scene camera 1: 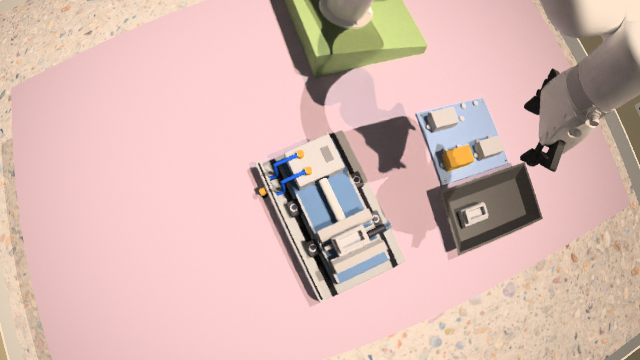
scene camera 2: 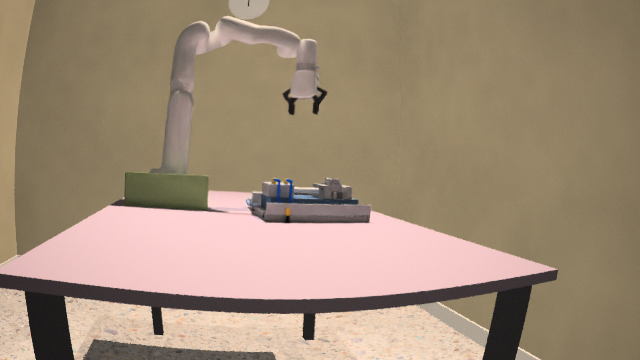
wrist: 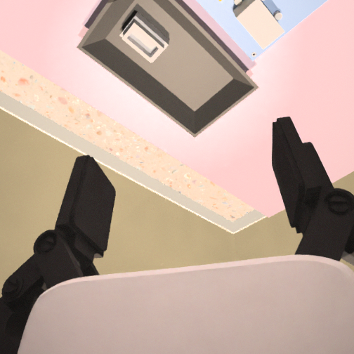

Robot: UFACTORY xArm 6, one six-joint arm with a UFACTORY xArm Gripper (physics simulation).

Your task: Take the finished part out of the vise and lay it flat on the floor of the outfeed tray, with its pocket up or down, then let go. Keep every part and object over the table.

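Places are measured from the arm's base along level axes (x down, y back, z left), in millimetres.
Where they show: gripper, between the fingertips: [scene camera 1: 529, 134] [scene camera 2: 303, 114]; arm's base, origin of its link: [scene camera 1: 345, 9] [scene camera 2: 173, 180].
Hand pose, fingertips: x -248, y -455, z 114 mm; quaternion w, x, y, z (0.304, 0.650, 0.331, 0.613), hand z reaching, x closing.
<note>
Each offset is from my fingertips to the top centre of the thing. "*": to the spot under its first point.
A light part @[dx +212, dy -29, dz -294 mm] [scene camera 1: 350, 241] with its pocket up sits between the pale jaws of the vise @[dx +228, dy +37, dz -302 mm] [scene camera 1: 345, 223], on the blue bed of the machine. The dark grey outfeed tray @[* dx +315, dy -82, dz +78 mm] [scene camera 1: 505, 204] [wrist: 195, 82] stands to the right of the machine in scene camera 1. A similar light part @[dx +280, dy -72, dz -18 mm] [scene camera 1: 473, 214] [wrist: 145, 40] lies in the tray near one end, pocket up. My gripper [scene camera 1: 530, 132] [scene camera 2: 303, 110] [wrist: 183, 157] is open and empty, high above the table. It is away from the vise, and its fingers point down in scene camera 2.
A light blue board @[* dx +319, dy +102, dz +64 mm] [scene camera 1: 470, 132] [wrist: 297, 12] beside the tray holds two pale blocks and an orange block @[dx +283, dy +54, dz -3 mm] [scene camera 1: 457, 158]. The machine has a pale block @[dx +231, dy +132, dz -305 mm] [scene camera 1: 317, 160] with blue hoses standing above it. A black handle @[* dx +231, dy -29, dz -243 mm] [scene camera 1: 377, 230] sticks out beside the vise. The arm stands on a green base [scene camera 1: 400, 35] [scene camera 2: 166, 191].
</note>
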